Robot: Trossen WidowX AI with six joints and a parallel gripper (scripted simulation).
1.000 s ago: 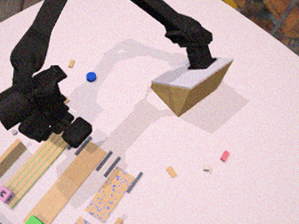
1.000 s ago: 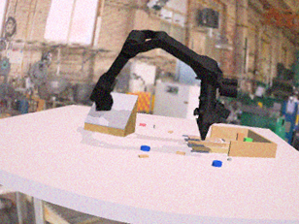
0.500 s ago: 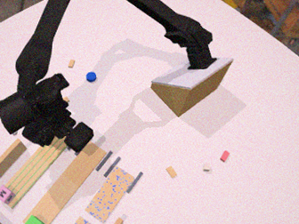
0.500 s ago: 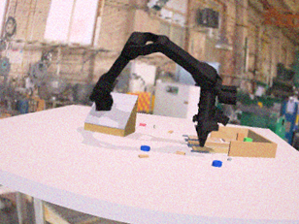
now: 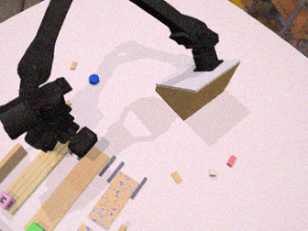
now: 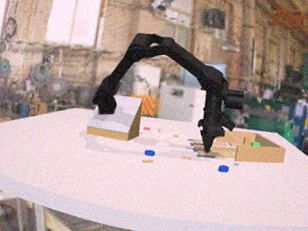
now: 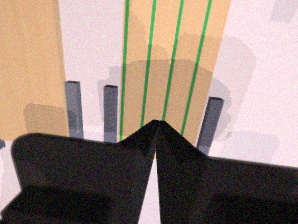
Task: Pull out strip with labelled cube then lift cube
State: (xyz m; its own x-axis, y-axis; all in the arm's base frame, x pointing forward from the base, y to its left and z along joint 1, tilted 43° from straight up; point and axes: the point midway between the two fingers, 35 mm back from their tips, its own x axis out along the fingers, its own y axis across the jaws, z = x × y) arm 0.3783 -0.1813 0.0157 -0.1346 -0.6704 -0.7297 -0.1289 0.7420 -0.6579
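The strip lies 100 mm ahead of my gripper tip and 10 mm to the left of it.
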